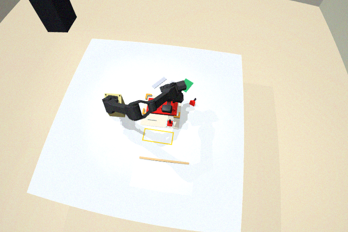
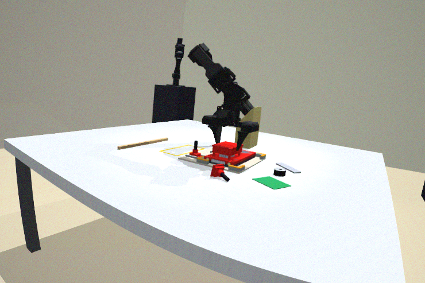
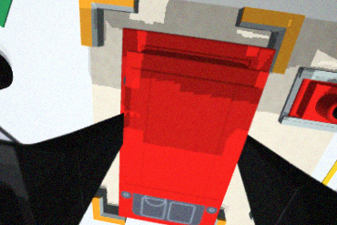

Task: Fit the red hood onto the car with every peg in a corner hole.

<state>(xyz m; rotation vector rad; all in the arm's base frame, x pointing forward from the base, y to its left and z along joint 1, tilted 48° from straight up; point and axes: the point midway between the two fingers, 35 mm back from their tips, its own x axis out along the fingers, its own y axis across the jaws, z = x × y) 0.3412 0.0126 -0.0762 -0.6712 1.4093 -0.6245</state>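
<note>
Now: the red hood right at my gripper tip. The rest, counted from my gripper tip: grey strip (10 cm behind, 20 cm to the left, 5 cm below); then grey engine block (3 cm below); then jig (4 cm behind, 1 cm to the right, 4 cm below).
</note>
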